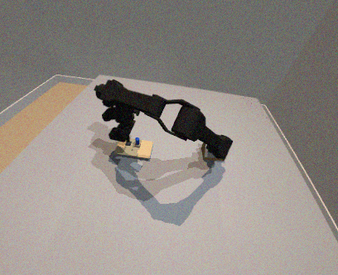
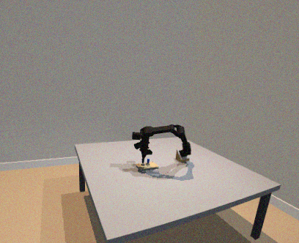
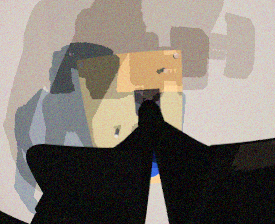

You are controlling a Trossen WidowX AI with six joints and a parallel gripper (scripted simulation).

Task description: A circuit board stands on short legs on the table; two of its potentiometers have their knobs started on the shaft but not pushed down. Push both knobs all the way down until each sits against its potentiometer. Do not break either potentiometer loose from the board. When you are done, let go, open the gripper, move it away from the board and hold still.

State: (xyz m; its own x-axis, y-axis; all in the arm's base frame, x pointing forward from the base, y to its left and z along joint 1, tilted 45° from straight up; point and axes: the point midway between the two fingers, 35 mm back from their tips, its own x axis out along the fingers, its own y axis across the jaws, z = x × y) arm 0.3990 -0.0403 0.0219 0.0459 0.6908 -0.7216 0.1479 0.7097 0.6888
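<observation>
Now: gripper tip 1 cm above the black knob. The rest, counted from my gripper tip: blue knob (4 cm behind, 2 cm below, 1 cm to the left).
</observation>
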